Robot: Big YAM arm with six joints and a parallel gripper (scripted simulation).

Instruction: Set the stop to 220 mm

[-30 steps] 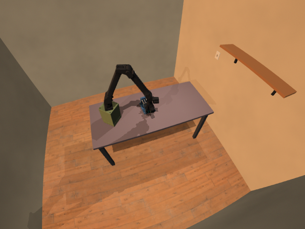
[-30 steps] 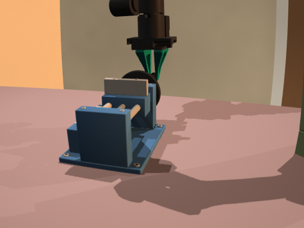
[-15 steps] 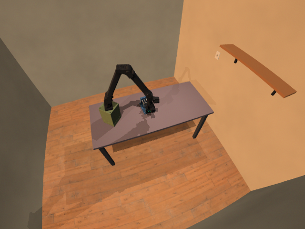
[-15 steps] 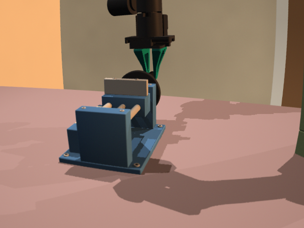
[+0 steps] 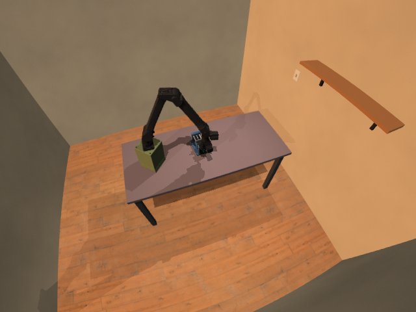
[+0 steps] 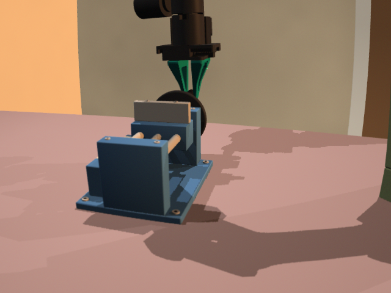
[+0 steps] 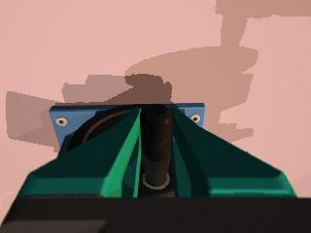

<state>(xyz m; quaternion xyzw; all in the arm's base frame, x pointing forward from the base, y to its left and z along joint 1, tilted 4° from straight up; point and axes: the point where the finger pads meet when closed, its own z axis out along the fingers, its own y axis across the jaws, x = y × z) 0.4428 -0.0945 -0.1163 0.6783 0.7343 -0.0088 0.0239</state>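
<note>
Right now my hand is 130 mm to the right of the grey stop plate, 20 mm above it and 10 mm short of it. Also, from my hand: black crank handle: 10 mm to the left.
</note>
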